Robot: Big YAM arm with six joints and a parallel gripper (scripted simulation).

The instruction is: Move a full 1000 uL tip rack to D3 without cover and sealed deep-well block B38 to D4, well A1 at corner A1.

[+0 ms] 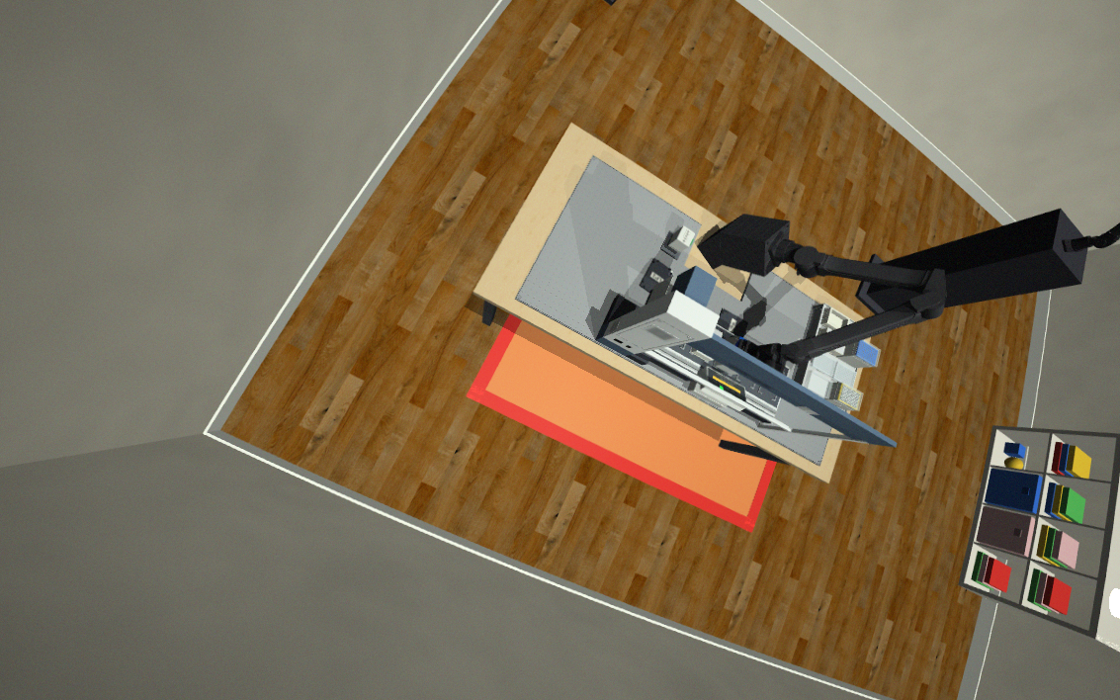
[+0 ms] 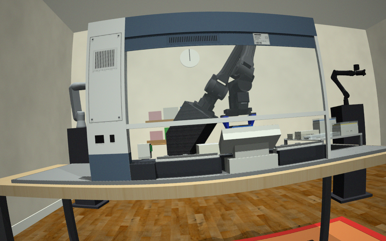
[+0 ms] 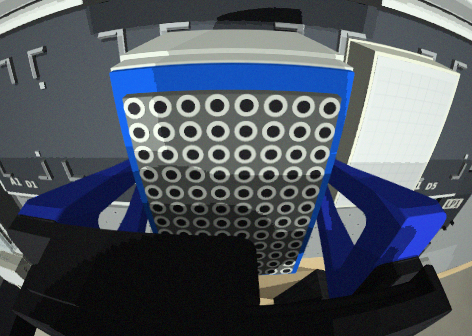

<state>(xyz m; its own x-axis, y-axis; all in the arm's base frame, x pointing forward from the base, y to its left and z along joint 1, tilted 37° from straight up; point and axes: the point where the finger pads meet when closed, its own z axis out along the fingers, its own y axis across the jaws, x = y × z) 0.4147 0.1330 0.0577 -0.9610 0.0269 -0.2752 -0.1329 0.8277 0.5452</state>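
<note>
Right now the blue tip rack is 10 mm behind my hand and 10 mm to the right of it. From my hand the other things lie so: curved post 140 mm ahead, 330 mm to the left, 110 mm above; then crossbar 190 mm ahead, 20 mm to the right, 50 mm above; then clear front panel 190 mm ahead, 20 mm to the right, 200 mm above.
</note>
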